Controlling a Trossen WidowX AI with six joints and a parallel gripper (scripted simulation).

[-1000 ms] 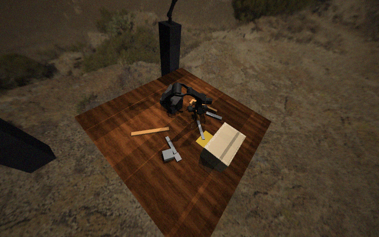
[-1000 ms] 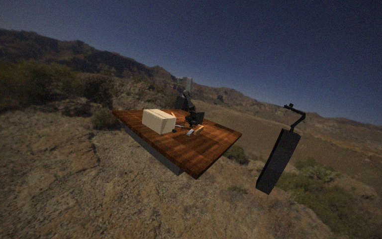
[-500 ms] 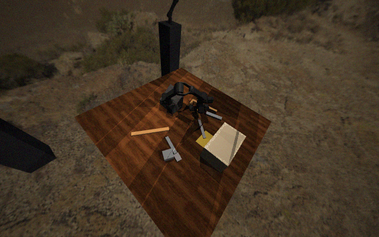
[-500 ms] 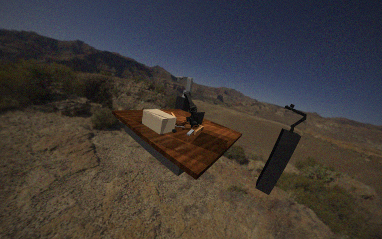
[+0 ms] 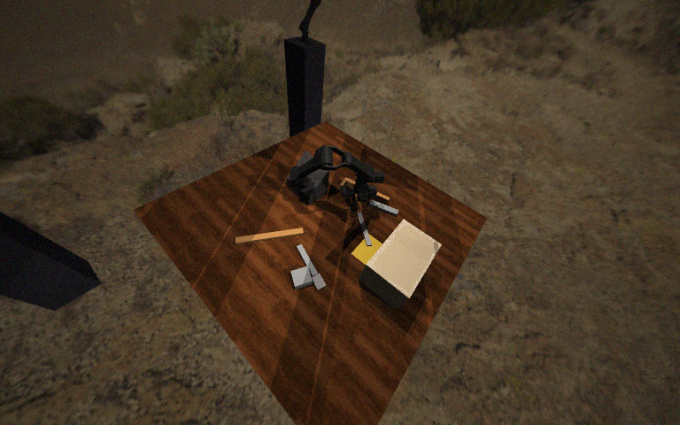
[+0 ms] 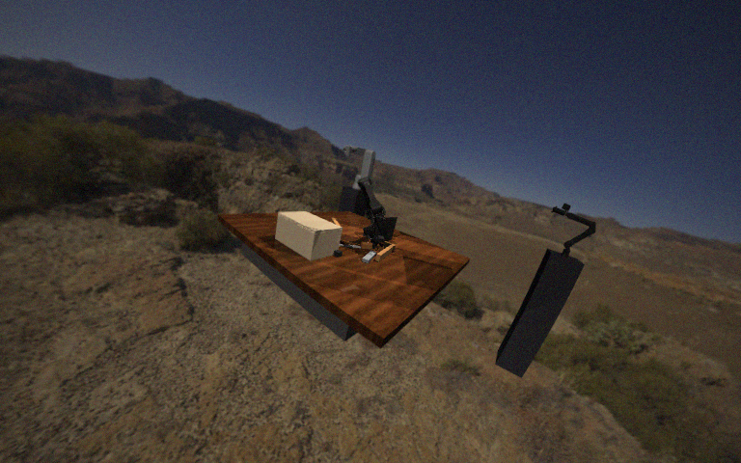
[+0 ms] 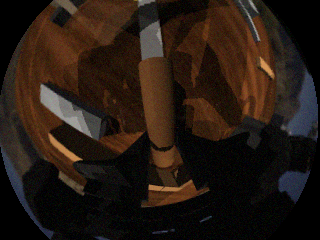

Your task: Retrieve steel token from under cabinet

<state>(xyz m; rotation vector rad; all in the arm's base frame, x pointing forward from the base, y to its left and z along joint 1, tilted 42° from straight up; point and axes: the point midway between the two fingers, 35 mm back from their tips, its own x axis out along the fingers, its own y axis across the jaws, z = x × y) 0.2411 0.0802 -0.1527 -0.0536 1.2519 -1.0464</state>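
Right now my gripper tip is 140 mm short of the grey bar and 80 mm to the right of it. Round my gripper tip: steel token 280 mm ahead, 160 mm to the right, 10 mm below; wooden stick 150 mm behind, 460 mm to the right; grey scraper 110 mm ahead, 450 mm to the right.
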